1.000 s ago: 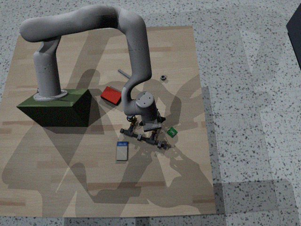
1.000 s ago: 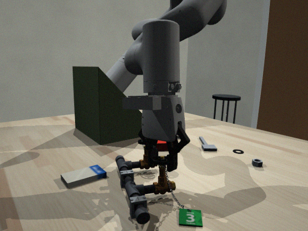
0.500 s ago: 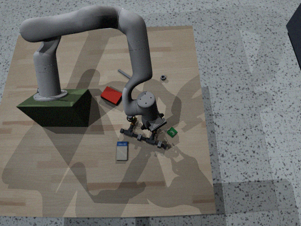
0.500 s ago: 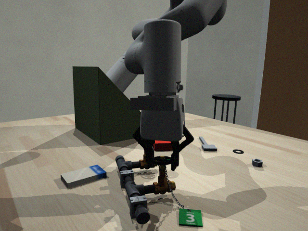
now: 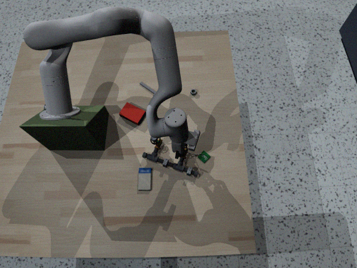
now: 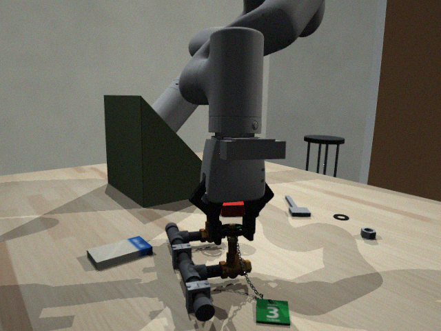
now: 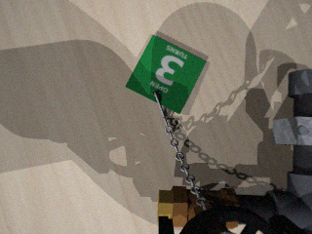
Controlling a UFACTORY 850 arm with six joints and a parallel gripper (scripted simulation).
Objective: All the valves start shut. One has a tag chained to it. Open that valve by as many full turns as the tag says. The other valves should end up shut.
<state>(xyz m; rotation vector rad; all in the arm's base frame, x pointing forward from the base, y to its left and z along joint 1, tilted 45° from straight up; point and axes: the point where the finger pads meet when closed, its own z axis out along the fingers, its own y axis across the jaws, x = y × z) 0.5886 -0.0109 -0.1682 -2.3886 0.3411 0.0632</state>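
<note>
My hand is 100 mm short of the green tag and 90 mm above it. From my hand the other things lie so: red block (280 mm behind, 220 mm to the left, 70 mm below); then grey-and-blue block (180 mm behind, 130 mm to the right, 80 mm below); then grey bar tool (180 mm behind, 370 mm to the left, 80 mm below).
</note>
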